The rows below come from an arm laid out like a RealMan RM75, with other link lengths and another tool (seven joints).
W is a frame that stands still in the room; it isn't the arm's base.
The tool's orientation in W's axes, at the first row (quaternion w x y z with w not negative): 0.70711, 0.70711, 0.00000, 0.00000
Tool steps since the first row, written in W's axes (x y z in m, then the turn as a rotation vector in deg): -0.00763, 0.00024, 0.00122, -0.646, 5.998, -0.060; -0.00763, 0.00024, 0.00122, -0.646, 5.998, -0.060; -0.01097, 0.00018, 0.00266, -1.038, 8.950, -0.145; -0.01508, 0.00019, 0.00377, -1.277, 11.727, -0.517; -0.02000, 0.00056, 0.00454, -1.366, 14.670, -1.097; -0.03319, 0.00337, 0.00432, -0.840, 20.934, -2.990; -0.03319, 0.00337, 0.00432, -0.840, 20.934, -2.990; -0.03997, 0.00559, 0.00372, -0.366, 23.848, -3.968
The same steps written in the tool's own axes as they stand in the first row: -0.00763, 0.00122, -0.00024, -0.646, -0.060, -5.998; -0.00763, 0.00122, -0.00024, -0.646, -0.060, -5.998; -0.01097, 0.00266, -0.00018, -1.038, -0.145, -8.950; -0.01508, 0.00377, -0.00019, -1.277, -0.517, -11.727; -0.02000, 0.00454, -0.00056, -1.366, -1.097, -14.670; -0.03319, 0.00432, -0.00337, -0.840, -2.990, -20.934; -0.03319, 0.00432, -0.00337, -0.840, -2.990, -20.934; -0.03997, 0.00372, -0.00559, -0.366, -3.968, -23.848
